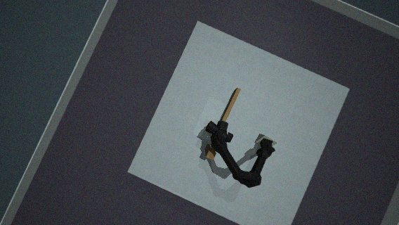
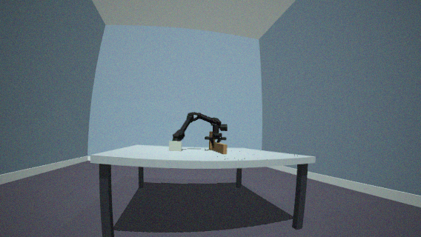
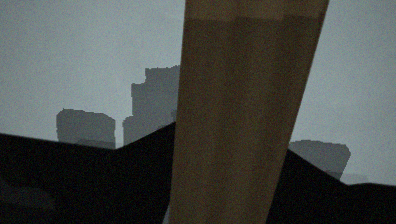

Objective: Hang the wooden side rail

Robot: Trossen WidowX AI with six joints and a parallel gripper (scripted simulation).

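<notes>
Now: gripper tip 14 cm to the right of the headboard post, 6 cm below it and 2 cm short of it.
</notes>
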